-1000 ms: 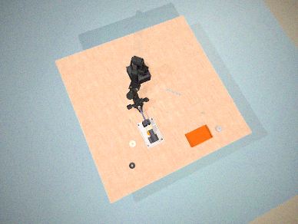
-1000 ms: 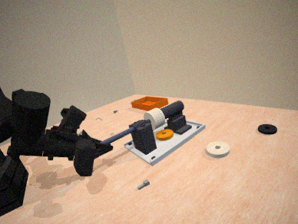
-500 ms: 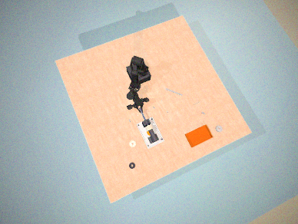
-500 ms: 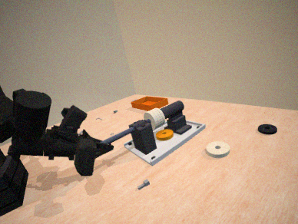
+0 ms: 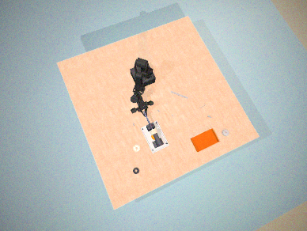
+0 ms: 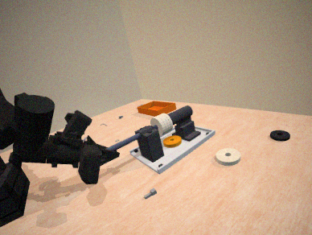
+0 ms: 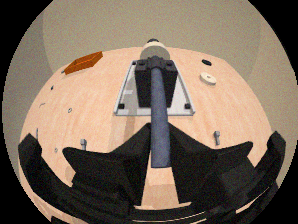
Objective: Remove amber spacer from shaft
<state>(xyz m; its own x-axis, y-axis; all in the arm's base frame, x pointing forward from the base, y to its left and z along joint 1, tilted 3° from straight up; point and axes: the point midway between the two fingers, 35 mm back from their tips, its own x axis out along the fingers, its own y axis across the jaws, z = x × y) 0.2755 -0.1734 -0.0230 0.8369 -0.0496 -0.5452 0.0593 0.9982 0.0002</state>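
Now: the shaft 70 mm ahead of my gripper tip and 20 mm above it. The rest, counted from my gripper tip: cream washer (180 mm to the right, 180 mm ahead, 60 mm below); then black washer (330 mm ahead, 270 mm to the right, 60 mm below); then amber spacer (170 mm ahead, 50 mm below, 10 mm to the right).
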